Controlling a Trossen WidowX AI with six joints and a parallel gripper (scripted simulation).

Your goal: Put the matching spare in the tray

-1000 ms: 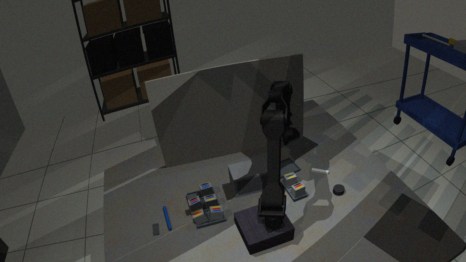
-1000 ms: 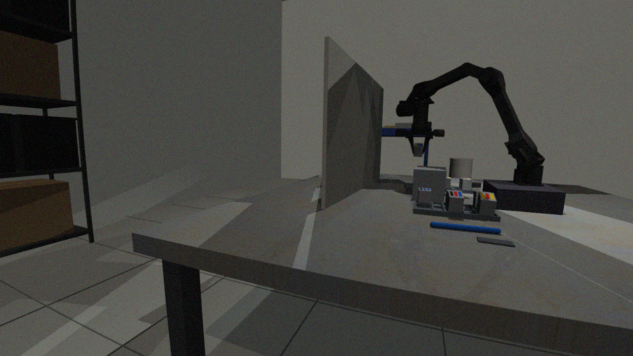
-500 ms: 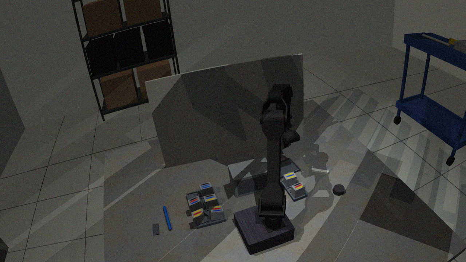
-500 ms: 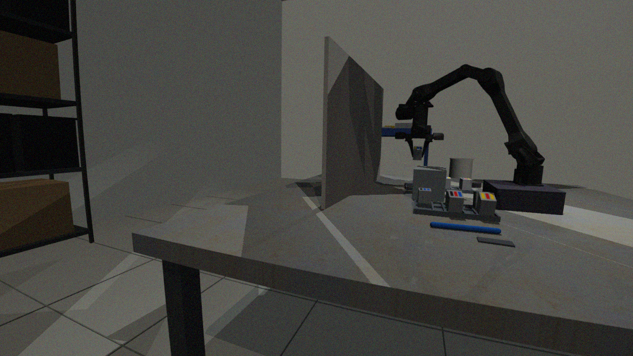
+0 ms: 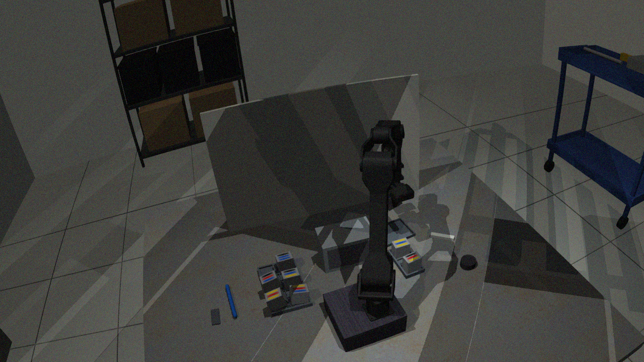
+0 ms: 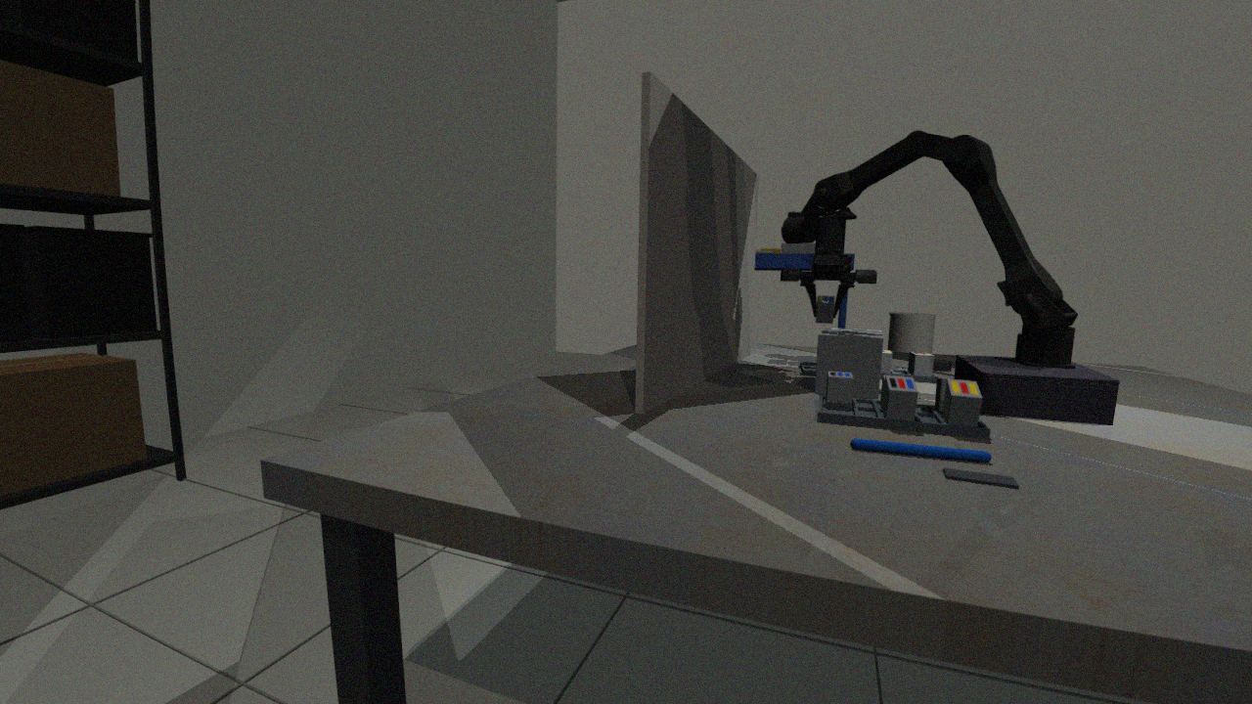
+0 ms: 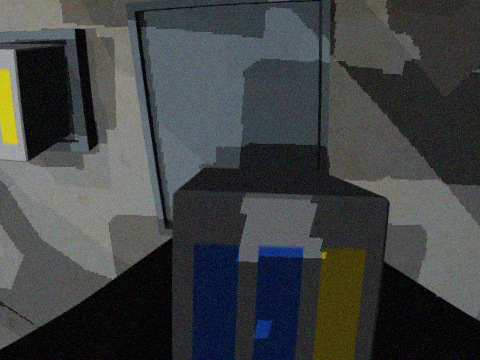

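Now: the flat dark tray 11 cm below my gripper tip, 1 cm to the left of it and 1 cm behind it. From my gripper tip the other things lie so: tall panel (21 cm ahead, 16 cm to the left, 11 cm above); then black puck (25 cm behind, 15 cm to the right, 10 cm below); then grey box (18 cm to the left, 6 cm below, 5 cm behind).
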